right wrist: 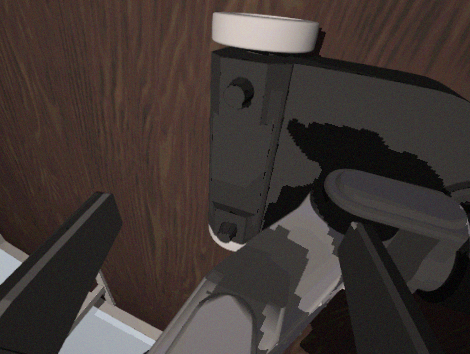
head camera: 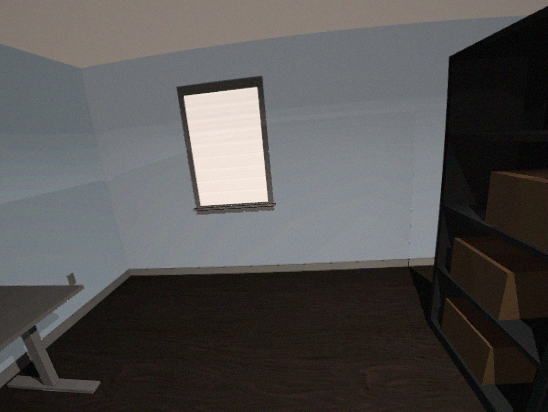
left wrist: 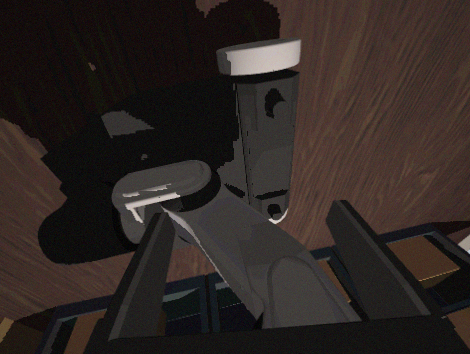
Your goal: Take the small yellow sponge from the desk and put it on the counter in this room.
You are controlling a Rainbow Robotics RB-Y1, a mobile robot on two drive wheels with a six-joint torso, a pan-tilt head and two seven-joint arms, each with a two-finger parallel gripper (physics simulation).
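Places are measured from the robot's base along level axes (x ahead, y left, z up), in millimetres.
Pixels of known places: left gripper, fingertip midpoint: point(left wrist: 250, 216); right gripper, fingertip midpoint: point(right wrist: 229, 223).
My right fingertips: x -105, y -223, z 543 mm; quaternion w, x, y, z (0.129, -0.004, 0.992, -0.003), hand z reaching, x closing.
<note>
Behind a point stands the place of what it marks.
The yellow sponge does not show in any view, and no counter can be made out. Part of a grey table point(head camera: 30, 305) @[x 1035, y 1465, z 720 mm], which may be the desk, shows at the left edge of the head view, with a slanted leg on a flat foot. The visible part of its top bears no sponge. My left gripper point(left wrist: 250, 216) @[x -144, y 222, z 537 mm] is open, its two dark fingers wide apart with nothing between them. My right gripper point(right wrist: 229, 223) @[x -105, y -223, z 543 mm] is also open and empty. Both point down past my own base over the wooden floor. Neither gripper shows in the head view.
A tall dark shelf unit point(head camera: 457, 80) @[x 1423, y -1141, z 1760 mm] with brown boxes point(head camera: 480, 265) point(left wrist: 425, 257) stands at the right. A bright window point(head camera: 227, 147) @[x 2538, y 462, z 1461 mm] is in the far blue wall, above dark wooden floor point(head camera: 260, 325) @[x 1624, y 225, z 0 mm]. A pale skirting board point(head camera: 300, 268) @[x 2468, y -208, z 35 mm] runs along the wall.
</note>
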